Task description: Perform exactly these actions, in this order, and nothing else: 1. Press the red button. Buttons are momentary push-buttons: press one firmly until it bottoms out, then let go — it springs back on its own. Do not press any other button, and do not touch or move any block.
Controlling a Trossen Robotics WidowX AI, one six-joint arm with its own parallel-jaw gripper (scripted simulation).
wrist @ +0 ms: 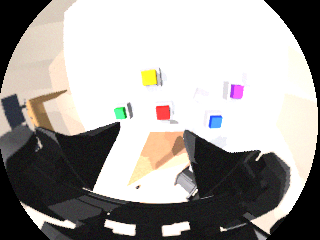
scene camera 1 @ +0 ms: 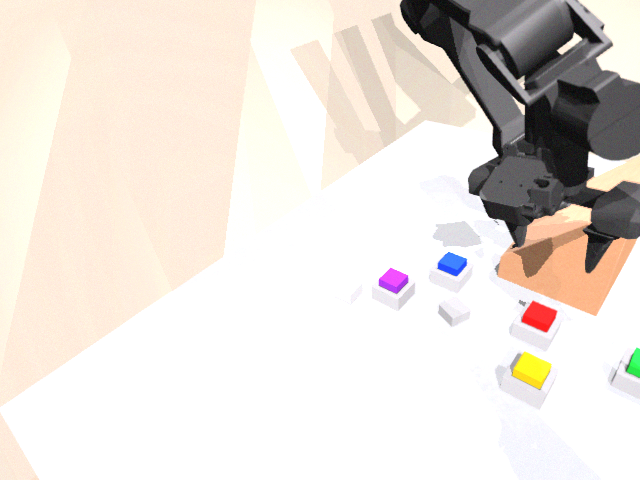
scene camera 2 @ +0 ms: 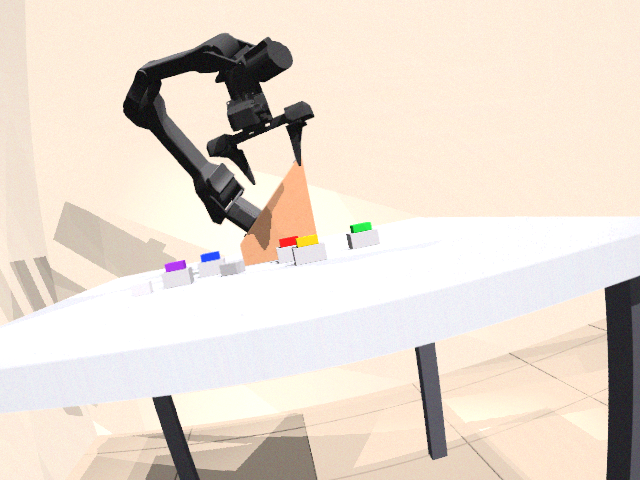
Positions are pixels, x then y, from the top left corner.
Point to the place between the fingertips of my gripper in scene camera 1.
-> At 552, 258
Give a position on a yellow button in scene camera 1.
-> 530, 368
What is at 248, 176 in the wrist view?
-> My gripper.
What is my gripper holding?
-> Nothing.
